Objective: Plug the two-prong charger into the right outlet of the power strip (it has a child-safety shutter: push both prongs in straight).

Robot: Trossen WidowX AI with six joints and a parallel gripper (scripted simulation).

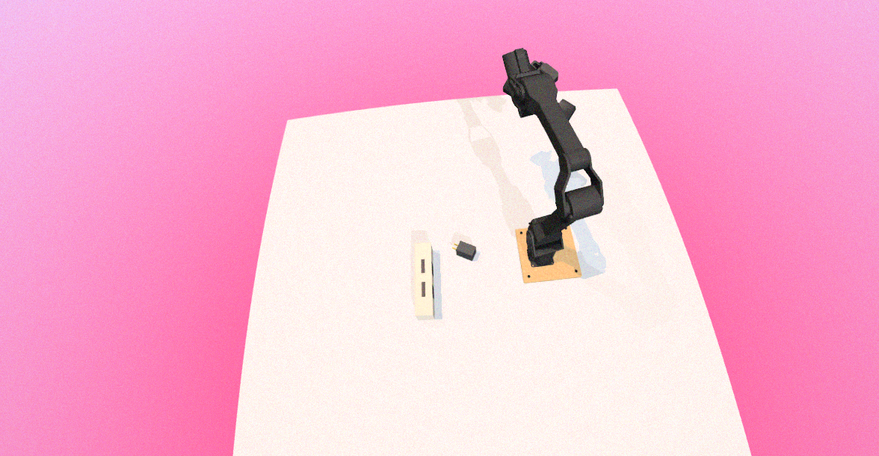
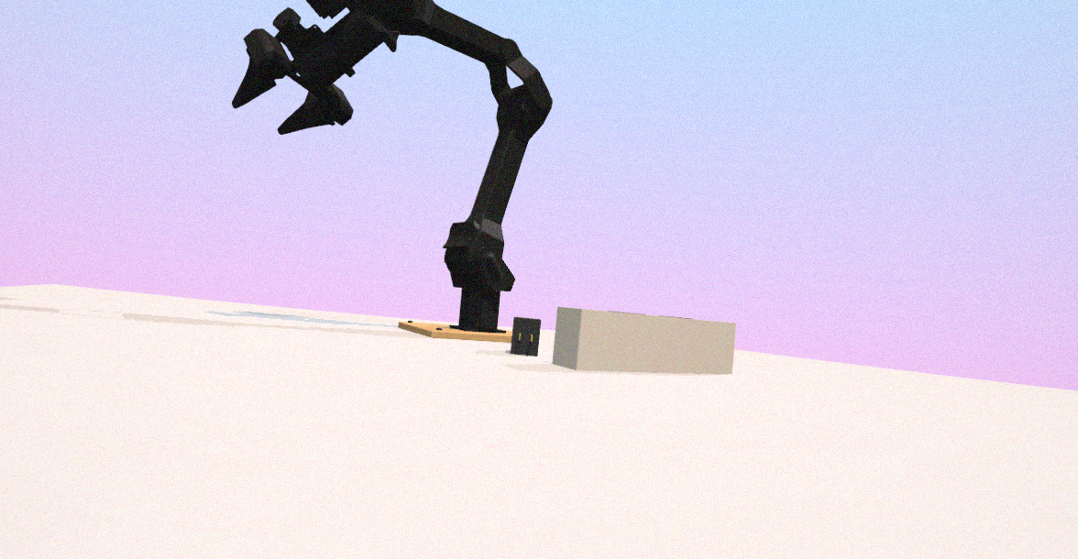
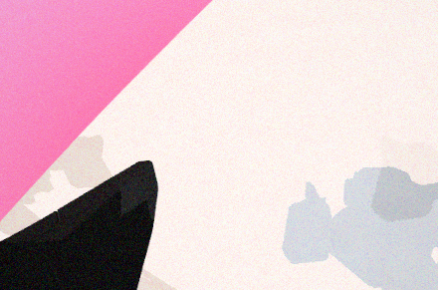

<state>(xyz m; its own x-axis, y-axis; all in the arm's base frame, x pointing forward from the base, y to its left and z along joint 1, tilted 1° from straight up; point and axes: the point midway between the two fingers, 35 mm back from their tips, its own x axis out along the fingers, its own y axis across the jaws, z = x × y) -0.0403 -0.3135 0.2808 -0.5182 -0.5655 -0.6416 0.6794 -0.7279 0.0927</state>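
My gripper tip is now 290 mm to the right of the two-prong charger, 280 mm short of it and 240 mm above it.
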